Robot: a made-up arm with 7 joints.
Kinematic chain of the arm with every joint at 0, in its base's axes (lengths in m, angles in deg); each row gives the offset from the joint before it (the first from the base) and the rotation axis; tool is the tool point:
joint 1: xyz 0 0 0 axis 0 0.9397 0.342
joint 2: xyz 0 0 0 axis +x
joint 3: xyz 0 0 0 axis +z
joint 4: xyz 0.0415 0 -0.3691 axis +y
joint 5: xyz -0.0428 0 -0.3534 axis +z
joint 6: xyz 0 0 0 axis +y
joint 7: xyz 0 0 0 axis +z
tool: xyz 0 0 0
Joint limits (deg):
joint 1: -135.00..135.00
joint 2: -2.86..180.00
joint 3: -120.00..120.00
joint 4: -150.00..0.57
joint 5: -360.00..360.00
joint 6: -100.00..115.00
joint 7: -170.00..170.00
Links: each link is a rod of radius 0.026 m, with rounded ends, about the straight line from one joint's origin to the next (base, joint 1, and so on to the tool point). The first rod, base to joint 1, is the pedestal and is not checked.
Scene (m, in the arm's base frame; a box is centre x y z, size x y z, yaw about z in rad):
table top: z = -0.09
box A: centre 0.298 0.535 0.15 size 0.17 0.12 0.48 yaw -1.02
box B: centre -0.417 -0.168 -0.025 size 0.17 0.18 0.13 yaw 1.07
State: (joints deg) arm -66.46 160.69 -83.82 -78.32 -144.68 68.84 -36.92
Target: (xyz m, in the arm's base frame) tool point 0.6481 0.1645 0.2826
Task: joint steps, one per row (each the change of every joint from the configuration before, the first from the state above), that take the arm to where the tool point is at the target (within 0.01 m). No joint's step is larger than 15 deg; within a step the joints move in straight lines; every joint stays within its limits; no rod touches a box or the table.
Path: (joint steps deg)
1: -13.13 -11.37 2.24 -1.57 -6.28 2.18 -12.60
2: -13.13 -11.38 2.25 -1.57 -6.28 2.18 -12.61
3: -13.12 -11.37 2.24 -1.57 -6.27 2.17 -12.60
4: -13.13 -11.37 2.24 -1.56 -6.28 2.18 -12.61
5: 4.58 -5.91 0.03 6.74 4.33 -6.05 13.67
6: 4.58 -5.90 0.03 6.74 4.33 -6.04 13.67
7: 4.58 -5.91 0.02 6.74 4.33 -6.05 13.67
8: 4.58 -5.90 0.03 6.74 4.33 -6.05 13.67
9: 4.58 -5.91 0.03 6.74 4.33 -6.05 13.67
10: -3.31 -11.85 -1.68 10.08 1.15 7.18 -5.97
11: -3.32 -11.86 -1.69 10.07 1.16 7.17 -5.98
12: -3.31 -11.85 -1.68 10.08 1.15 7.18 -5.98

